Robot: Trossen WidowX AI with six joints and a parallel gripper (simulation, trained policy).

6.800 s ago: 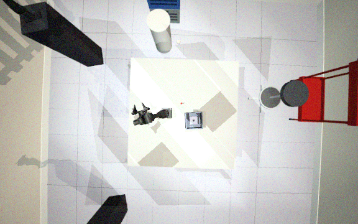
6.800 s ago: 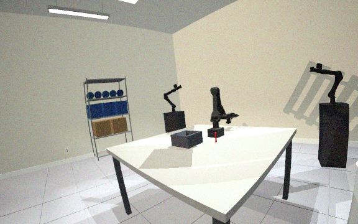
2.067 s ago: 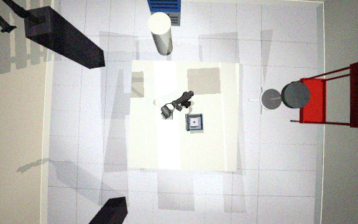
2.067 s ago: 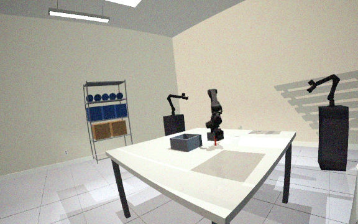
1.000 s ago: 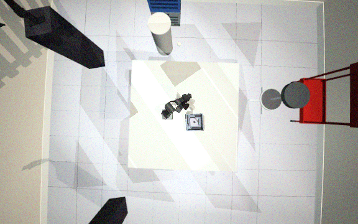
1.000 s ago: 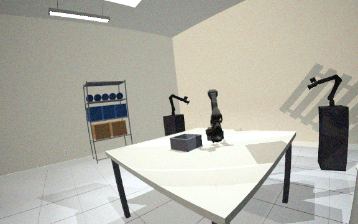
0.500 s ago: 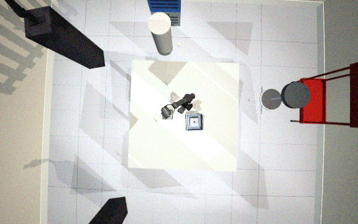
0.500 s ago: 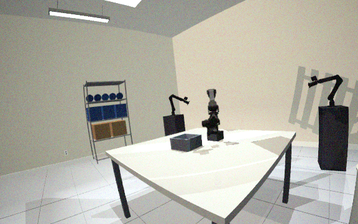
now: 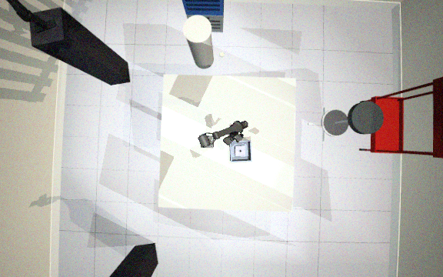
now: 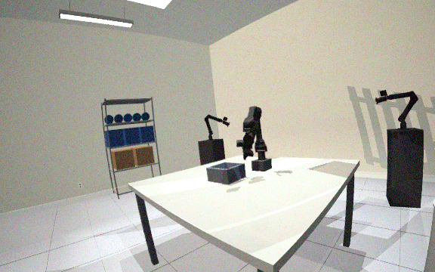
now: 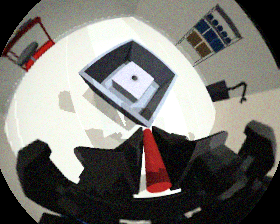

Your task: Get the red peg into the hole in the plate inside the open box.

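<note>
The plate is 60 mm ahead of my gripper tip, 110 mm to the right of it and 90 mm below it. Also, from my gripper tip: red peg 20 mm to the left, 30 mm above; grey box 60 mm ahead, 110 mm to the right, 110 mm below.
</note>
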